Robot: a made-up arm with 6 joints.
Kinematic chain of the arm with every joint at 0, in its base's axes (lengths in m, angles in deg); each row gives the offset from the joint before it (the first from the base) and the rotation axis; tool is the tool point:
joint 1: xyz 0 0 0.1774 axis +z
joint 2: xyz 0 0.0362 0 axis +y
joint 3: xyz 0 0 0.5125 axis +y
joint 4: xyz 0 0 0.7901 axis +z
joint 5: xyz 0 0 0 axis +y
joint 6: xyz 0 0 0.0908 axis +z
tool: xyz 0 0 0
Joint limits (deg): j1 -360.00..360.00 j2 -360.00..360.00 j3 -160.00..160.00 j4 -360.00..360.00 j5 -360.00..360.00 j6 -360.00..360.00
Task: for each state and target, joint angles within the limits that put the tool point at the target. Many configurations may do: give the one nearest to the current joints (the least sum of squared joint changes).
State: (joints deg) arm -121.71 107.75 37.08 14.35 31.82 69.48
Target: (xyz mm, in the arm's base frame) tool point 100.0 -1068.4 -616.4
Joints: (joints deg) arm -87.25 106.58 28.65 15.92 30.01 69.48
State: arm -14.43 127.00 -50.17 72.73 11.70 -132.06
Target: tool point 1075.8 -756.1 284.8
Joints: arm -37.29 110.11 -39.21 72.49 9.38 -132.06
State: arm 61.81 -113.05 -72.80 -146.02 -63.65 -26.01
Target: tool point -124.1 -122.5 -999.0
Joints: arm 69.79 -134.69 -64.03 -150.25 -57.37 -26.01
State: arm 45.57 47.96 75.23 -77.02 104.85 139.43
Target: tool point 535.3 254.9 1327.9
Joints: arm 30.58 13.63 21.36 -83.04 81.26 139.43
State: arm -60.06 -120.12 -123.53 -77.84 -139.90 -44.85
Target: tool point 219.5 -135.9 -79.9
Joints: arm -52.00 -112.63 -151.51 -75.94 -142.91 -44.85
